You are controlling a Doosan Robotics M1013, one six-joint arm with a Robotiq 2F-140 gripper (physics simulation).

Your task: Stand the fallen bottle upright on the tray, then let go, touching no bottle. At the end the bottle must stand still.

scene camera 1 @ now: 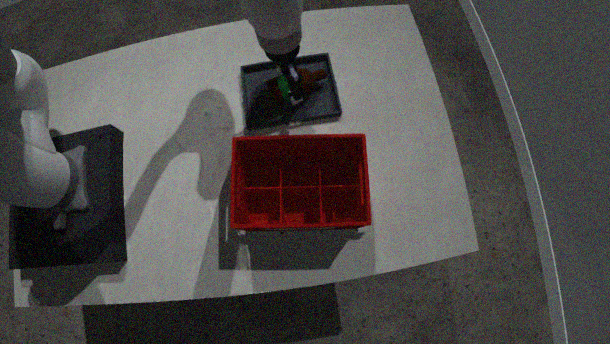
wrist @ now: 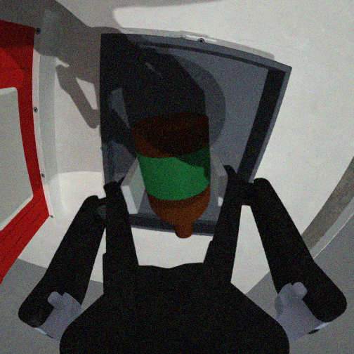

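Seen in the pictures: gripper, fingertip midpoint: [scene camera 1: 290, 89]; arm's base at its link origin: [scene camera 1: 62, 183].
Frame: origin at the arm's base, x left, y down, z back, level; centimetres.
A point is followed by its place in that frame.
The fallen bottle [scene camera 1: 284, 86] @(x 10.1, y -0.7, z -66.4 cm) [wrist: 174, 175], brown with a green label, lies on its side in the dark grey tray [scene camera 1: 327, 102] @(x 6.5, y 6.5, z -77.1 cm) [wrist: 237, 87]. In the wrist view its neck points down toward the gripper body; in the scene view the neck points right. My gripper [scene camera 1: 294, 93] @(x 11.7, y 4.8, z -68.1 cm) [wrist: 175, 162] is shut on the bottle, with one light pad on each side of it at the label and lower body. In the scene view the fingers hide part of the bottle.
A red crate [scene camera 1: 368, 185] @(x -20.2, y -10.6, z -77.4 cm) [wrist: 26, 117] with compartments stands close beside the tray, in front of it in the scene view. The arm's dark base block [scene camera 1: 111, 200] @(x -7.9, y 1.0, z -15.5 cm) is at the left of the white table [scene camera 1: 415, 150] @(x -11.9, y 7.0, z -97.1 cm). The tray has a low raised rim.
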